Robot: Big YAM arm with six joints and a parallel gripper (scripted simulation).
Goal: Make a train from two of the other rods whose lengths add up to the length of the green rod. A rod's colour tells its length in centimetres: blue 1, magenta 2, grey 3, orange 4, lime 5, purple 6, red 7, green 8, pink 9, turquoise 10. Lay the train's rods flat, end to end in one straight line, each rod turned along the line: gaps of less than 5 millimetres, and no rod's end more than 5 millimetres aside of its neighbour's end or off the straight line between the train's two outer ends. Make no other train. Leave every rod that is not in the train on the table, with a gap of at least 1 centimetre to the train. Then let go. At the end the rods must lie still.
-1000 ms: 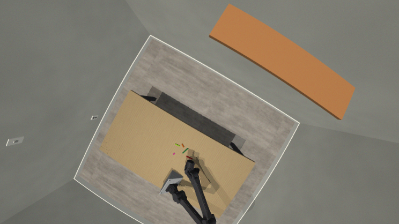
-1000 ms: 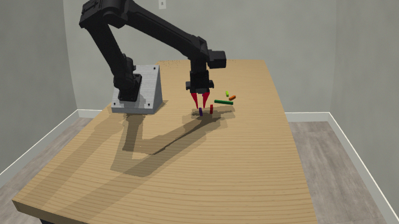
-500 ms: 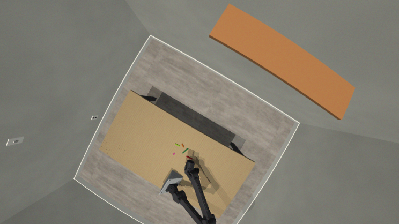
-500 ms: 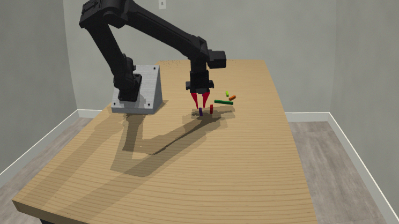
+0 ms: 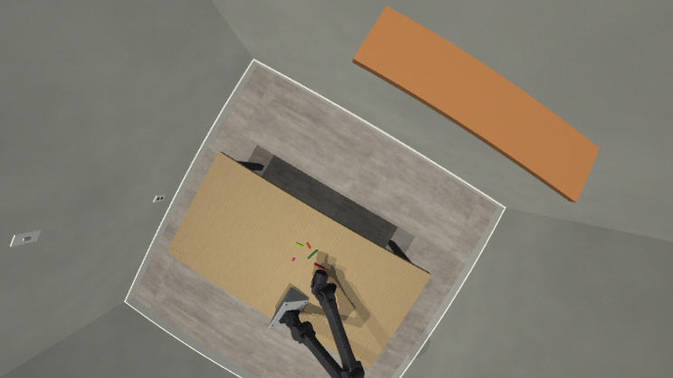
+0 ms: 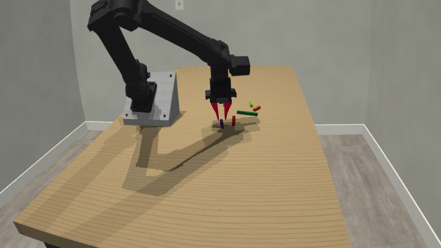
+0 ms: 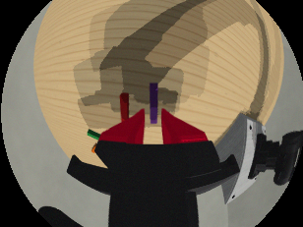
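My gripper is now 2 cm above the purple rod. From my hand the other things lie so: red rod: 4 cm ahead, 3 cm to the left, 2 cm below; magenta rod: 18 cm to the left, 2 cm below, 2 cm behind; green rod: 10 cm to the left, 8 cm ahead, 2 cm below.
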